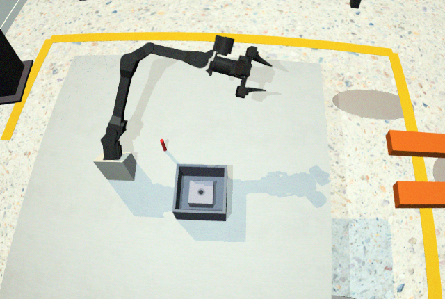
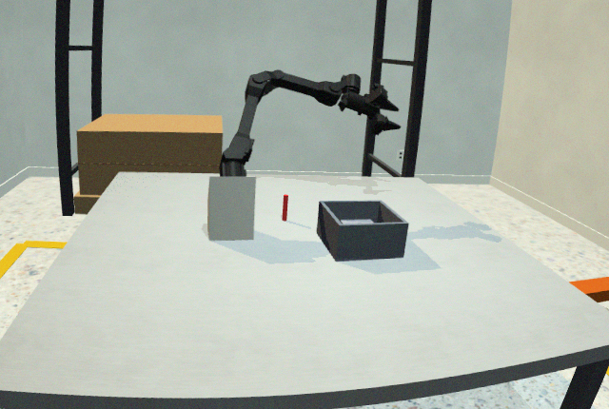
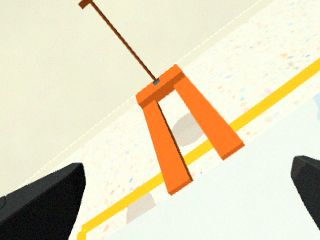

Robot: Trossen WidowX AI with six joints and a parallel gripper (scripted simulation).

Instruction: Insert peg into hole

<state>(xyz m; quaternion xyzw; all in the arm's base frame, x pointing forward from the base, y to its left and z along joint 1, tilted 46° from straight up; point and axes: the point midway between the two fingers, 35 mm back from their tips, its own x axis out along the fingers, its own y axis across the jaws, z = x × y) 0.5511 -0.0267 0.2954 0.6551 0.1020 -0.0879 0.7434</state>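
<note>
My hand is 390 mm past the red peg, 100 mm to the left of it and 280 mm above it. The rest, counted from my hand: dark grey box (240 mm behind, 320 mm to the right, 290 mm below); then plate (240 mm behind, 320 mm to the right, 270 mm below).
</note>
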